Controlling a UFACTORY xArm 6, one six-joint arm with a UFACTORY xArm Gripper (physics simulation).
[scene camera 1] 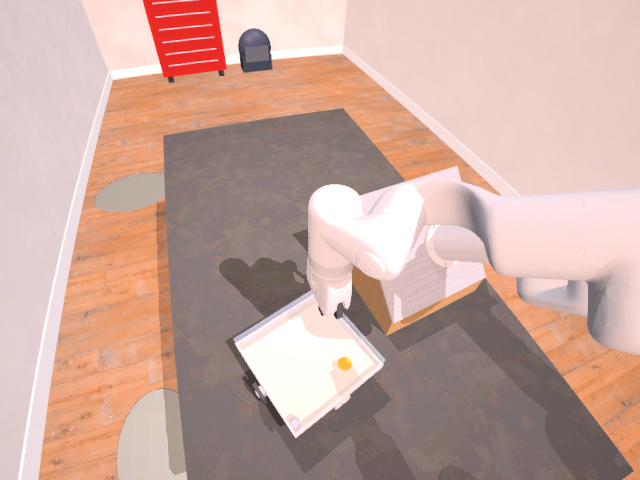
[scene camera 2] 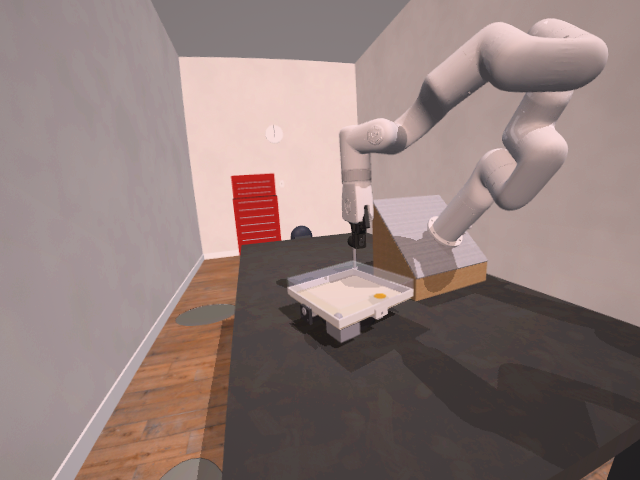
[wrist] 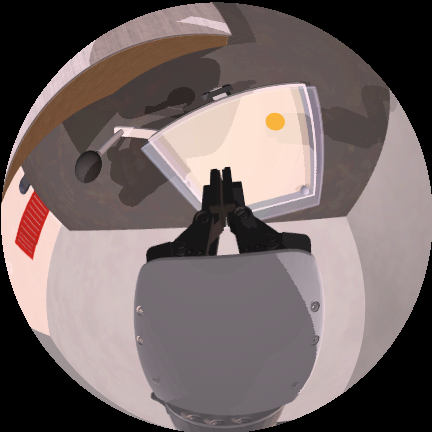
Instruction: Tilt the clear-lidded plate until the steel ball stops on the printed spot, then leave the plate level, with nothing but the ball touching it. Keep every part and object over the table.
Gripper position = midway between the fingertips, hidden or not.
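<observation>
My gripper [scene camera 2: 359, 247] is in sight, and I find it again in the wrist view [wrist: 222, 179] and in scene camera 1 [scene camera 1: 326, 310]. I can also see a square white plate [scene camera 1: 307, 364]. The plate appears in the wrist view [wrist: 271, 136] too, as it does in scene camera 2 [scene camera 2: 344, 294].
</observation>
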